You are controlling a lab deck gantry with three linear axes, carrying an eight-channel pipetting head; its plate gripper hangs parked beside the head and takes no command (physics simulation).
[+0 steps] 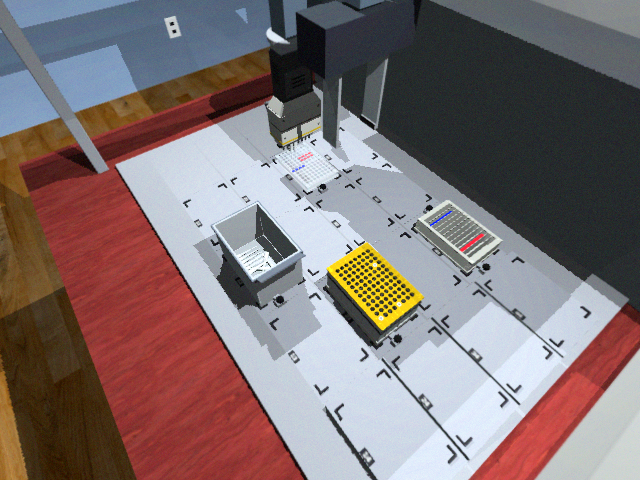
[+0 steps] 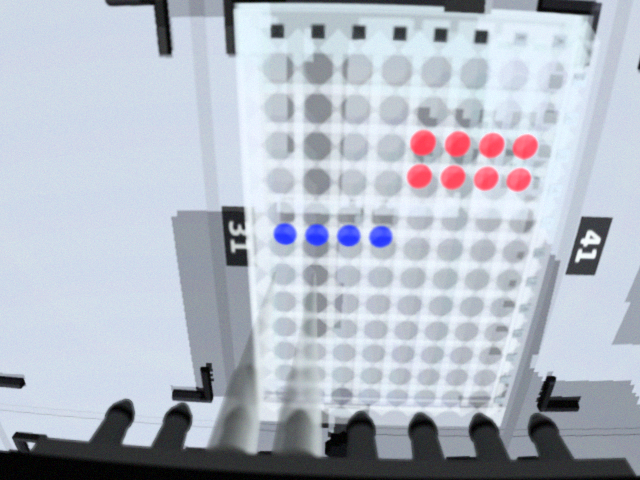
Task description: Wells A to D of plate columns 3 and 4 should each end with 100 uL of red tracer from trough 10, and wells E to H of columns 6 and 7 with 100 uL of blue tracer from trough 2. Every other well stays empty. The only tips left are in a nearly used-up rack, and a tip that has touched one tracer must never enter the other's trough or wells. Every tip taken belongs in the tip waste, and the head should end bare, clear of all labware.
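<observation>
The clear plate (image 1: 330,176) (image 2: 250,62) holds eight red wells (image 1: 305,156) (image 2: 452,177) in columns 3 and 4, A to D, and four blue wells (image 1: 298,168) (image 2: 316,235) in column 6, E to H. The pipetting head (image 1: 294,121) is over the plate's back part. Two pale tips (image 2: 232,423) (image 2: 298,428) hang from neighbouring channels above the plate; no colour shows in them. The other six nozzles are bare. The yellow tip rack (image 1: 353,300) shows three white tips. The reservoir (image 1: 492,241) has a blue trough (image 1: 440,218) and a red trough (image 1: 472,242). The parked plate gripper cannot be made out.
The grey tip waste bin (image 1: 283,290), with pale tips inside, stands left of the rack, its walls rising from the deck. A gantry post (image 1: 331,111) stands right of the head. The dark rear panel (image 1: 506,155) runs behind the reservoir.
</observation>
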